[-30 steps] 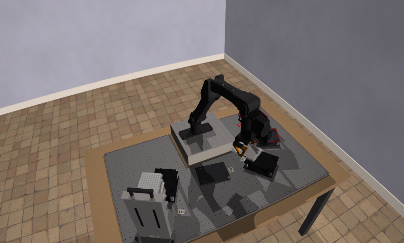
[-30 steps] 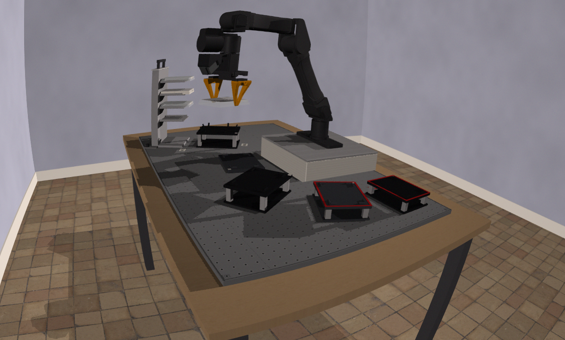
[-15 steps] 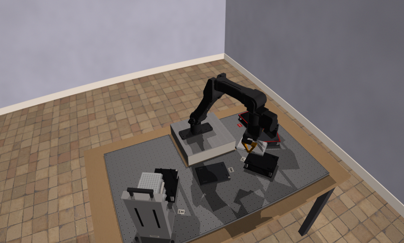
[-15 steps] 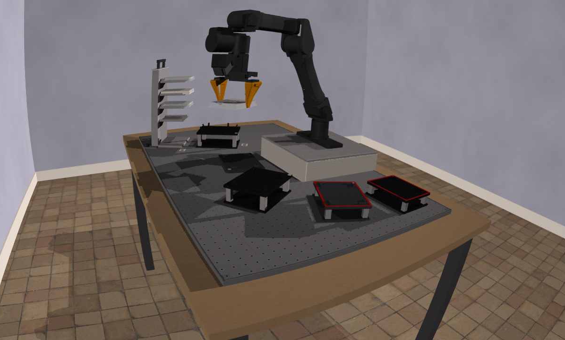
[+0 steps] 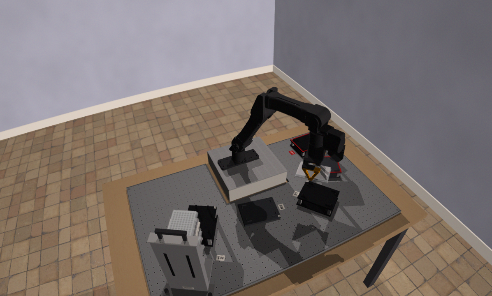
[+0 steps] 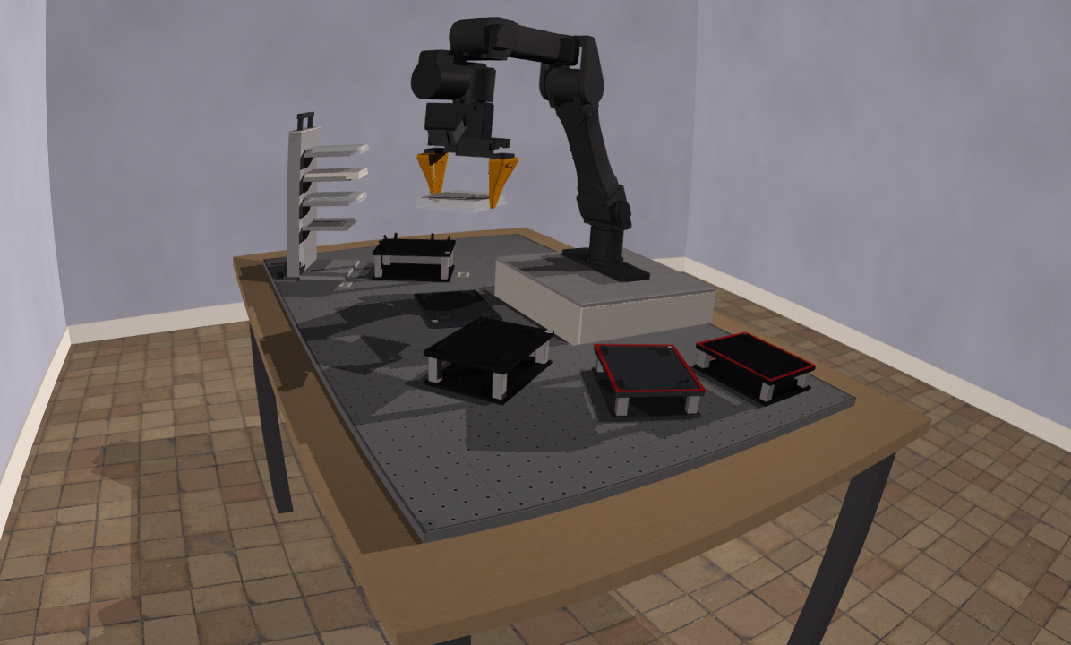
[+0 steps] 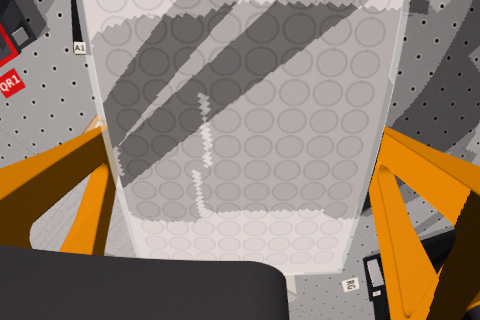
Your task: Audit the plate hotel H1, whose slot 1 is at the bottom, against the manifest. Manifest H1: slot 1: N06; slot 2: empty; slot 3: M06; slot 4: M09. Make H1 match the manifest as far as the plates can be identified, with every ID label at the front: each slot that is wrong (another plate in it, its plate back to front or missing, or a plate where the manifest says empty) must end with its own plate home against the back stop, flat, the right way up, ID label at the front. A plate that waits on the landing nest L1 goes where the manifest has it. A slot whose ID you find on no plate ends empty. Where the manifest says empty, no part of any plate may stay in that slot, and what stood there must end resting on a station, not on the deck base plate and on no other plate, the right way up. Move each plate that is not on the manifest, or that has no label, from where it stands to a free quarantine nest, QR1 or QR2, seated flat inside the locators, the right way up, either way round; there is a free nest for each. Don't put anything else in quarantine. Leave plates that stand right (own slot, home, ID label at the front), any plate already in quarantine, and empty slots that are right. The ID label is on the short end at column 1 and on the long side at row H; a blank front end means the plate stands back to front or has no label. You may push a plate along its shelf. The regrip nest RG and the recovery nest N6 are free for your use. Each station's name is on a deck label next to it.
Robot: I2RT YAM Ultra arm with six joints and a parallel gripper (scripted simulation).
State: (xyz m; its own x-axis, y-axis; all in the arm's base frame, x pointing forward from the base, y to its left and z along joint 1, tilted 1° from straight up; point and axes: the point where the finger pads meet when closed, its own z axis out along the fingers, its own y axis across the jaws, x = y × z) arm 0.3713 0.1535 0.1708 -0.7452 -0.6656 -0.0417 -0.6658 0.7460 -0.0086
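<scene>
Right now the red-edged quarantine nest QR1 is 220 mm to the left of my hand, 200 mm below it and 170 mm behind it. The rest, counted from my hand: N6 label: 230 mm below, 90 mm to the right, 60 mm behind; then black landing nest L1: 190 mm below, 70 mm to the left, 10 mm behind; then flat recovery nest N6: 230 mm below, 190 mm to the right, 80 mm behind.
</scene>
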